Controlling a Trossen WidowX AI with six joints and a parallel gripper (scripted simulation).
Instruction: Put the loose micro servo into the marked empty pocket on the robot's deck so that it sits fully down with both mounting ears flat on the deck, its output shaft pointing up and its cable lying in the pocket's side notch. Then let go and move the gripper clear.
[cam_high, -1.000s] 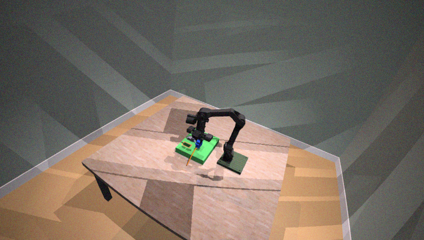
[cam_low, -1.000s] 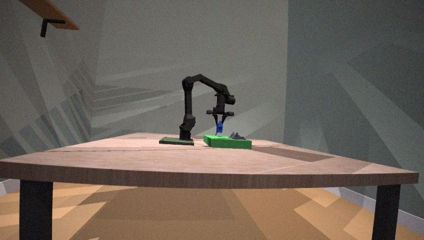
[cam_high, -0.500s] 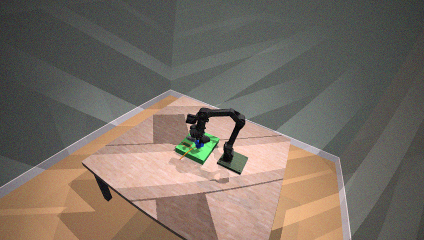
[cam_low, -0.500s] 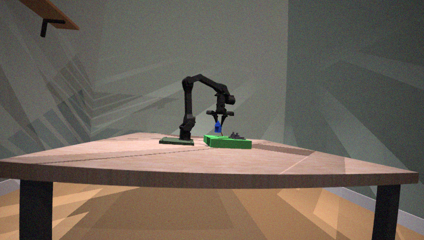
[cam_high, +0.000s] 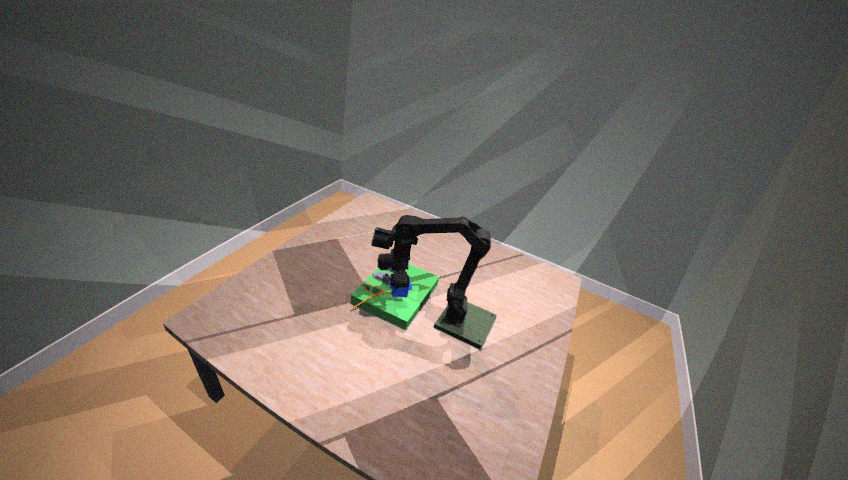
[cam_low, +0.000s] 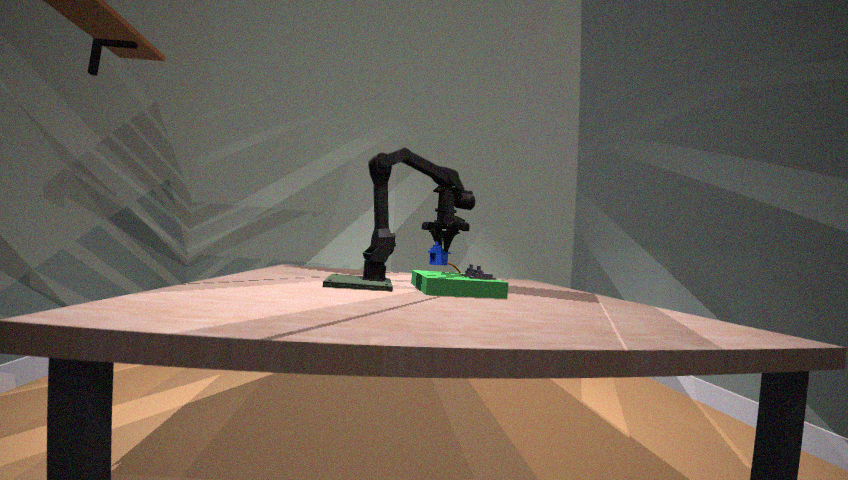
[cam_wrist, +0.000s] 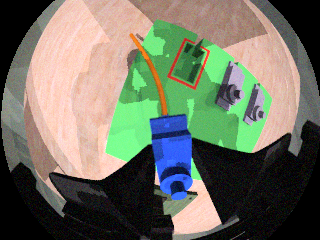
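Right now my gripper tip is 100 mm above the green deck, 80 mm to the left of it and 10 mm past it.
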